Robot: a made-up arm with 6 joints.
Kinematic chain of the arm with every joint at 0, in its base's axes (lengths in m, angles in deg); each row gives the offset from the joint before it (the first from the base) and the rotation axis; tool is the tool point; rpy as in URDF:
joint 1: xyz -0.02 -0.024 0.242 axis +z
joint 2: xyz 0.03 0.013 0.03 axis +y
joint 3: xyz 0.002 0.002 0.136 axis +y
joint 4: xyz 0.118 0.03 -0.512 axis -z
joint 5: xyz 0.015 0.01 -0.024 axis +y
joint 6: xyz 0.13 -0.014 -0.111 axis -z
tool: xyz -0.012 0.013 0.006 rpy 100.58 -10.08 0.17
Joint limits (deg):
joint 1: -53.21..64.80
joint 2: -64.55..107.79
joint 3: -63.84..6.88
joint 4: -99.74..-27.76
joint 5: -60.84..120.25
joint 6: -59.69..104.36
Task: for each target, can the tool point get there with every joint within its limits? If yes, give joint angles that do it. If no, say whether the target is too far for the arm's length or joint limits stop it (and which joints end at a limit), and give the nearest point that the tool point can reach.
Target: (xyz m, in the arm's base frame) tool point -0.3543 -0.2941 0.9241
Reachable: no: joint limits stop it (at a limit: joint 2, joint 3, joint 4) | nearest point -0.3374 -0.2805 0.4972 | short by 0.427 m
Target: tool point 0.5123 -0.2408 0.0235
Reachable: yes | joints -39.69 30.66 -57.28 -43.84 -44.76 7.81
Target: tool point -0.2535 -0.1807 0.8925
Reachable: no: joint limits stop it (at a limit: joint 1, joint 2, joint 3, joint 4, joint 5, joint 6) | nearest point -0.0969 0.1216 0.8320 | short by 0.346 m
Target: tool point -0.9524 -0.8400 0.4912
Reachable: no: too far | nearest point -0.4439 -0.3949 0.3644 | short by 0.688 m
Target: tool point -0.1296 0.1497 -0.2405
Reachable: yes | joints 41.96 49.10 -23.53 -68.88 -23.93 -0.49
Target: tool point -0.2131 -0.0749 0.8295
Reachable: no: joint limits stop it (at a limit: joint 1, joint 2, joint 3, joint 4, joint 5, joint 6) | nearest point -0.0969 0.1216 0.8320 | short by 0.228 m
